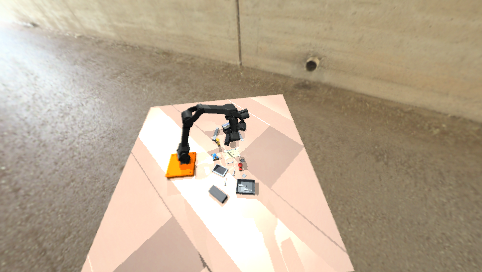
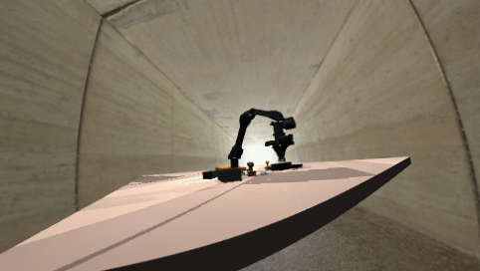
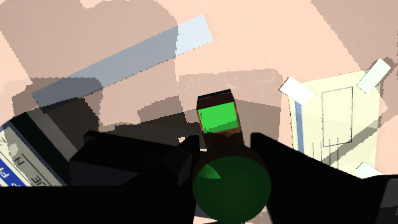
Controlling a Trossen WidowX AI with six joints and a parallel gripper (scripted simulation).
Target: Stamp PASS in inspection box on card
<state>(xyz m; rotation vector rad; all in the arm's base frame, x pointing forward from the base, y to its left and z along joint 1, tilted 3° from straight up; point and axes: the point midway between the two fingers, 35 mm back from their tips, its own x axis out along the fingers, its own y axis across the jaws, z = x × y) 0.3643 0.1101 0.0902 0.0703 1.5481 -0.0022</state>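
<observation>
The ink pad is 220 mm to the right of my gripper tip, 130 mm behind it and 70 mm below it. The rest, counted from my gripper tip: grey-blue strip (70 mm to the left, 70 mm below, 30 mm ahead); then card (90 mm to the right, 70 mm below, 40 mm behind); then green-knobbed pass stamp (right at my gripper tip).
</observation>
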